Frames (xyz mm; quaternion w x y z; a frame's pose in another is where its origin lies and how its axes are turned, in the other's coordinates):
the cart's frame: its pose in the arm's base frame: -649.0 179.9 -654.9 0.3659 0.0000 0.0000 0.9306
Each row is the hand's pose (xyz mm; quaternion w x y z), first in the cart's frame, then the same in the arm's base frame.
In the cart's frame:
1: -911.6 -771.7 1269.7 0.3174 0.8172 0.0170 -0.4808
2: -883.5 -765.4 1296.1 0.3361 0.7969 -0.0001 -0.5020
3: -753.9 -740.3 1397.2 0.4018 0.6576 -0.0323 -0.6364
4: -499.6 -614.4 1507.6 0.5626 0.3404 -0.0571 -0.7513
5: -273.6 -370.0 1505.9 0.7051 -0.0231 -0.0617 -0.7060
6: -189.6 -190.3 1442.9 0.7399 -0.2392 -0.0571 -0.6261
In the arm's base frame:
1: 544.1 124.1 614.8 0.5636 0.2832 0.7667 0.1195
2: 519.2 138.6 641.2 0.5902 0.2917 0.7416 0.1291
3: 407.2 208.5 742.3 0.7393 0.2707 0.6002 0.1411
4: 135.3 289.5 852.7 0.9050 0.1777 0.2959 0.2487
5: -196.7 264.5 851.0 0.9151 0.0490 -0.0441 0.3979
6: -380.6 190.1 788.0 0.8535 -0.0344 -0.2435 0.4595

